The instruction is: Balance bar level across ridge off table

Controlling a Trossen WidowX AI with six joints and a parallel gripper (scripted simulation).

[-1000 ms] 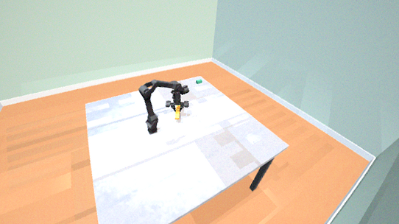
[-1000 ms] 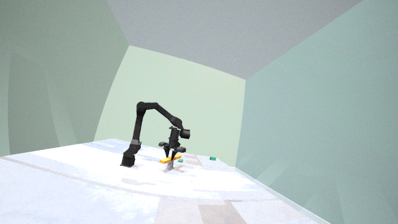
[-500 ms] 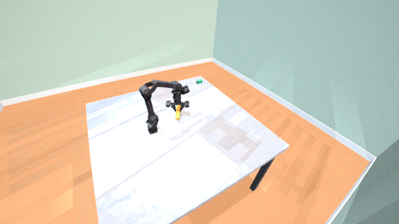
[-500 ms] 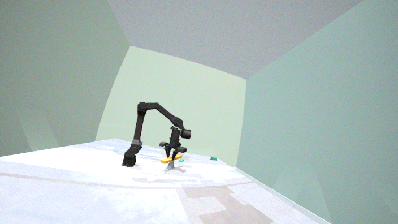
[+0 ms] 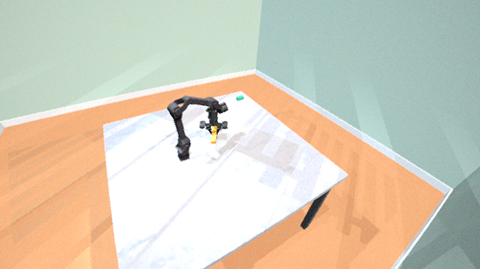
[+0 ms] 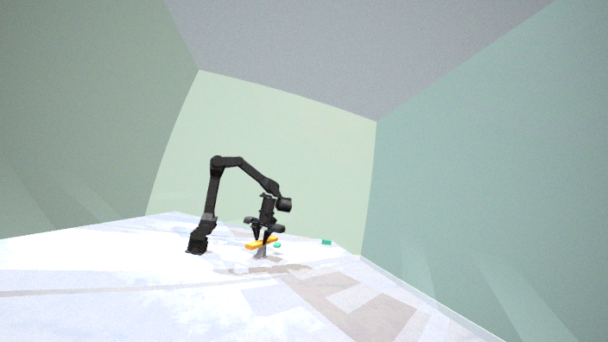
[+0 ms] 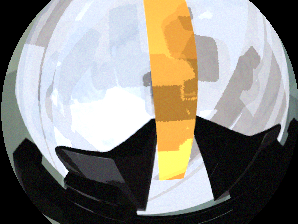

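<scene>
The orange bar is 1 cm ahead of my gripper tip and 3 cm to the left of it.
</scene>
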